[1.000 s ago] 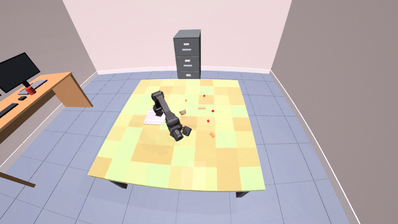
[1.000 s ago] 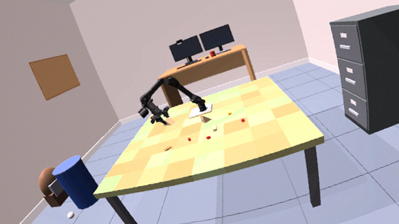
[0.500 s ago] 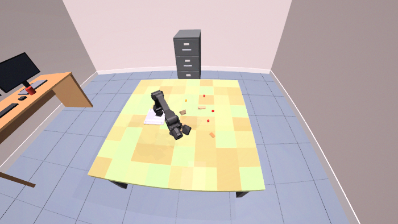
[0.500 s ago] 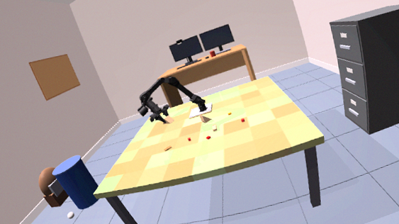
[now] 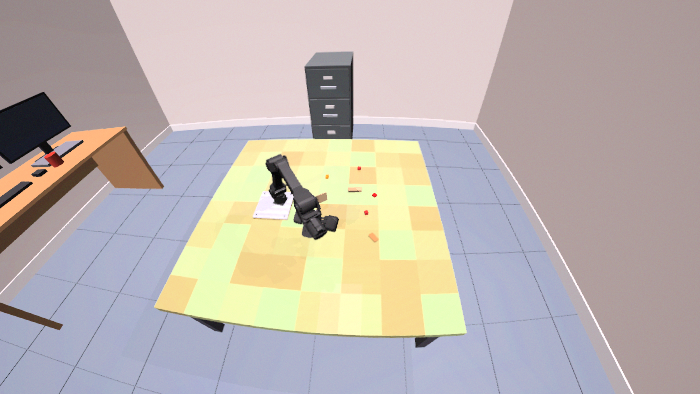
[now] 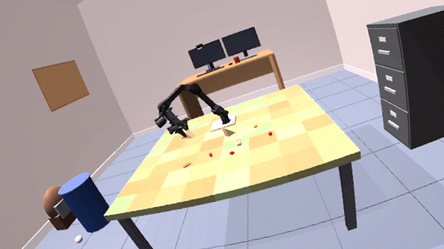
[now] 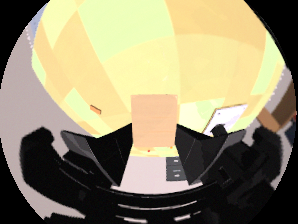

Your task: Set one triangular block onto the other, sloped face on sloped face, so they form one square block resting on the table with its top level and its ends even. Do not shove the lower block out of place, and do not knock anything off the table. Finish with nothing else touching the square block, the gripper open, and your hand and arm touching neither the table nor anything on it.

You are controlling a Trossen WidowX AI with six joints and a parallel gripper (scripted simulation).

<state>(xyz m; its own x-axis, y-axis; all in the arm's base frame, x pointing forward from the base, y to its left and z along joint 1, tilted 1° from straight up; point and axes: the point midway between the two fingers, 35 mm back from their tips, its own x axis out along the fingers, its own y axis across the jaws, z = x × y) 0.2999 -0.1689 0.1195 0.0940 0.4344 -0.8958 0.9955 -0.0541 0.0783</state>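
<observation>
My gripper tip is 10 mm below the triangular block. From my gripper tip the other things lie so: small tan block (340 mm to the left, 90 mm below, 70 mm ahead).
</observation>
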